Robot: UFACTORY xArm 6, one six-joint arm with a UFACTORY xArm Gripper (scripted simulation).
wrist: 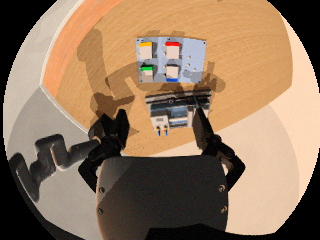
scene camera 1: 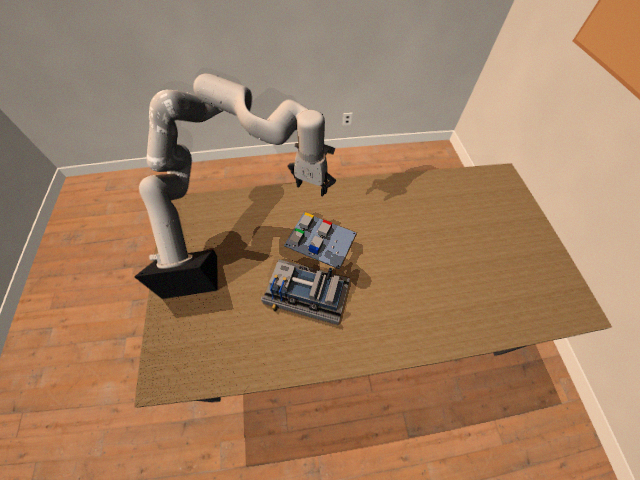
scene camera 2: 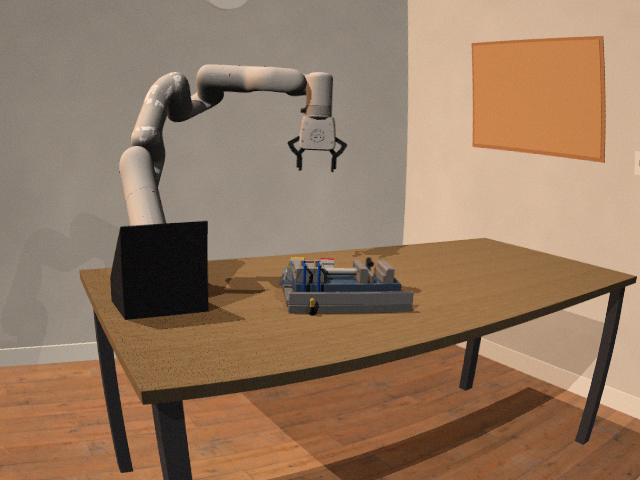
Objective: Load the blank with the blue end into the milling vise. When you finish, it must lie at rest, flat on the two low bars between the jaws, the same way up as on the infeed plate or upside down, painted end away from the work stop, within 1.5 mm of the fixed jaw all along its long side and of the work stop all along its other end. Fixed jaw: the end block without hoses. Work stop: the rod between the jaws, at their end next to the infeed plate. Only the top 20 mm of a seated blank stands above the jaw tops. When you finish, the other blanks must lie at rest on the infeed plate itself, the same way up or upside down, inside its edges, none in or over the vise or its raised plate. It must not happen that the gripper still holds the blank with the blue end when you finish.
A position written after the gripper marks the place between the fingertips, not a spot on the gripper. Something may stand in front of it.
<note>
In view: the gripper (scene camera 2: 316,171).
The gripper shows as well in the wrist view (wrist: 160,116) and in scene camera 1 (scene camera 1: 311,189).
</note>
